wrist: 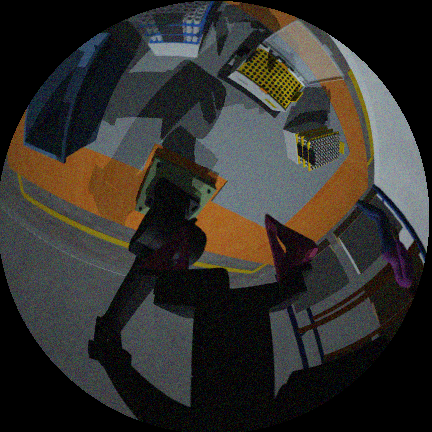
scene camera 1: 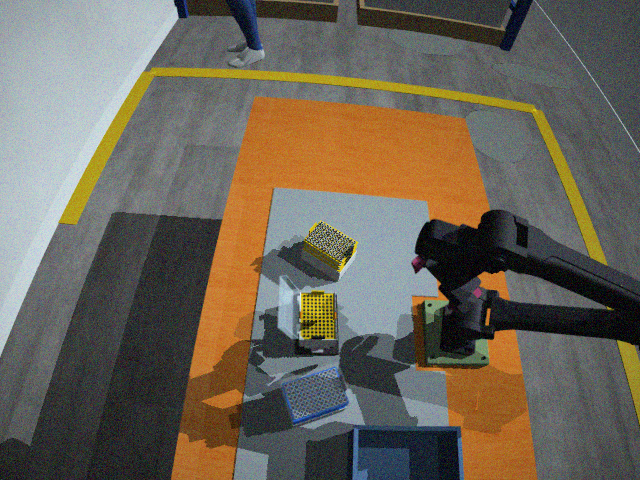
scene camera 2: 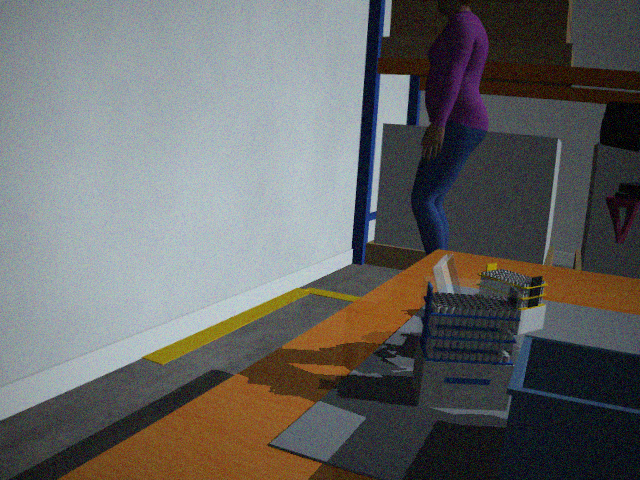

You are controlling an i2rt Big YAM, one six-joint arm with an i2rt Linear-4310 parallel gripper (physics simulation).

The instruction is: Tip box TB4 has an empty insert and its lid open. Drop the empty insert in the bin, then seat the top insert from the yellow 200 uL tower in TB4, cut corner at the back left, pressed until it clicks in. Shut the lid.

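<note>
Tip box TB4 [scene camera 1: 316, 347] [wrist: 248, 91] stands mid-mat with its clear lid [scene camera 1: 287, 310] [scene camera 2: 445, 274] [wrist: 312, 47] open and upright on the left. A yellow insert [scene camera 1: 317, 314] [wrist: 272, 75] with empty holes sits in it. The yellow 200 uL tower [scene camera 1: 330, 245] [scene camera 2: 509, 281] [wrist: 320, 149] stands behind the box, turned at an angle, with tip-filled inserts stacked on a white base. The blue bin [scene camera 1: 406, 428] [scene camera 2: 521, 364] [wrist: 70, 117] is at the front right. My gripper [scene camera 1: 447, 277] [wrist: 225, 223] is open and empty, raised to the right of the box and tower.
A blue tip tower [scene camera 1: 315, 395] [scene camera 2: 467, 335] [wrist: 177, 32] stands just in front of TB4, left of the bin. The arm's green base plate [scene camera 1: 434, 330] [wrist: 149, 184] is at the right. A grey mat [scene camera 1: 372, 222] lies on the orange table [scene camera 1: 361, 139]. A person [scene camera 1: 248, 31] [scene camera 2: 457, 93] stands beyond the table.
</note>
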